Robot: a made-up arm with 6 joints.
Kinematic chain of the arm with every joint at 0, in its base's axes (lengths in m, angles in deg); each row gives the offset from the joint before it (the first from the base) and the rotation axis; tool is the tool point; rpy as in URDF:
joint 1: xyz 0.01 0 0.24 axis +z
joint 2: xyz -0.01 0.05 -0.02 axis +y
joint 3: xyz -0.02 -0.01 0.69 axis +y
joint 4: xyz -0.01 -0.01 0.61 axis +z
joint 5: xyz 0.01 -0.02 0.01 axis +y
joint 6: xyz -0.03 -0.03 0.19 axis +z
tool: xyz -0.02 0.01 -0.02 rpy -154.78 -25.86 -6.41
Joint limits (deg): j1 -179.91..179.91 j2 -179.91..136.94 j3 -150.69..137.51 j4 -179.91..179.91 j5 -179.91..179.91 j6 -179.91..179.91
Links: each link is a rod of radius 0.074 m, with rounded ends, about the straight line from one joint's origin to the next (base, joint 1, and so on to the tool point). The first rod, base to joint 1, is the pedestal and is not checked.
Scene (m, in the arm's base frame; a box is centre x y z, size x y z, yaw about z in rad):
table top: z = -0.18
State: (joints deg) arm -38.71 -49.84 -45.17 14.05 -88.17 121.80
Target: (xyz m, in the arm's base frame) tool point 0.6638 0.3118 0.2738
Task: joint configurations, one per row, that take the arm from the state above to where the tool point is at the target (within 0.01 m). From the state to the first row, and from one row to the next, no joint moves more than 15 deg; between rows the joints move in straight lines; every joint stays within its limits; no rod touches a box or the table.
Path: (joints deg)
1: -53.19 -47.86 -51.65 10.46 -89.41 121.61
2: -67.67 -45.89 -58.13 6.86 -90.65 121.42
3: -82.16 -43.91 -64.61 3.27 -91.90 121.23
4: -96.64 -41.94 -71.09 -0.32 -93.14 121.04
5: -111.12 -39.96 -77.57 -3.92 -94.38 120.85
6: -125.60 -37.99 -84.05 -7.51 -95.62 120.66
7: -140.09 -36.01 -90.53 -11.10 -96.86 120.46
8: -154.57 -34.04 -97.01 -14.70 -98.11 120.27

